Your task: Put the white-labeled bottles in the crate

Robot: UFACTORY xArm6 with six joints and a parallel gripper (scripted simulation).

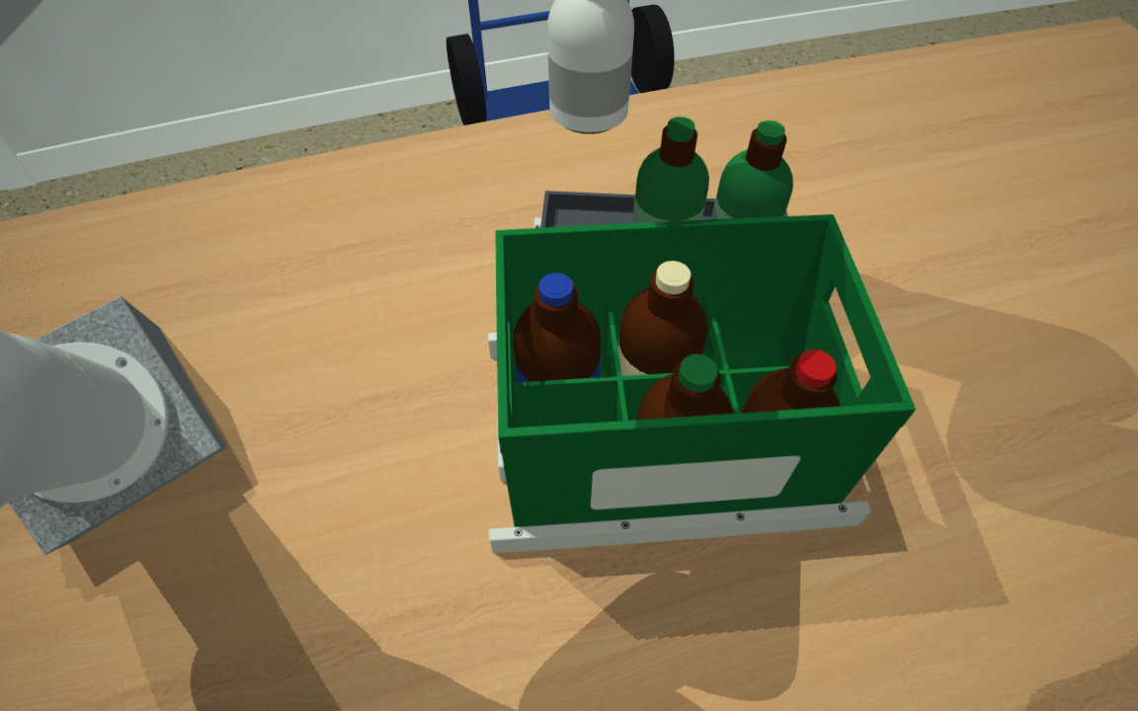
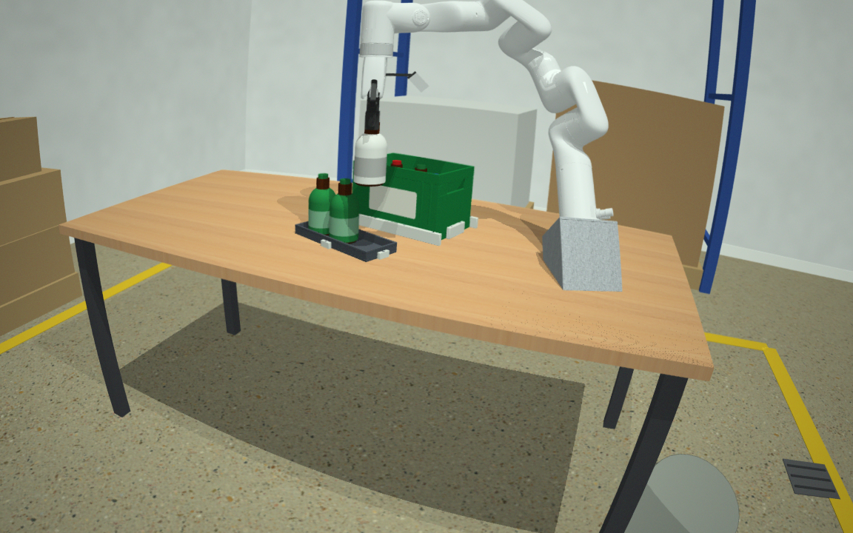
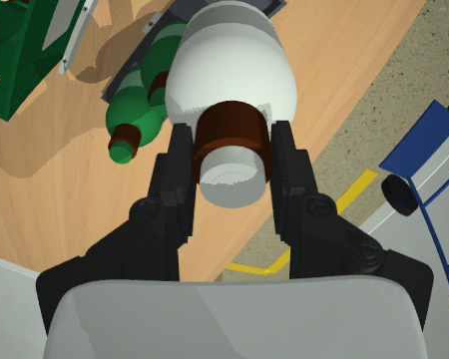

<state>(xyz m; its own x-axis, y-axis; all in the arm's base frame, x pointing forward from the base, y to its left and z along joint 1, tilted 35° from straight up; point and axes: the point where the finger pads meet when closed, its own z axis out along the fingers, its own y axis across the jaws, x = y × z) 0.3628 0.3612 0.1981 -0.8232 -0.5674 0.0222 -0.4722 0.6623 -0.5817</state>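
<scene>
My gripper is now 7 cm above the white-labeled bottle. The rest, counted from my hand: green bottle (8 cm ahead, 3 cm to the right, 23 cm below); brown bottle (7 cm behind, 20 cm to the right, 23 cm below); dark tray (8 cm ahead, 2 cm to the right, 30 cm below).
</scene>
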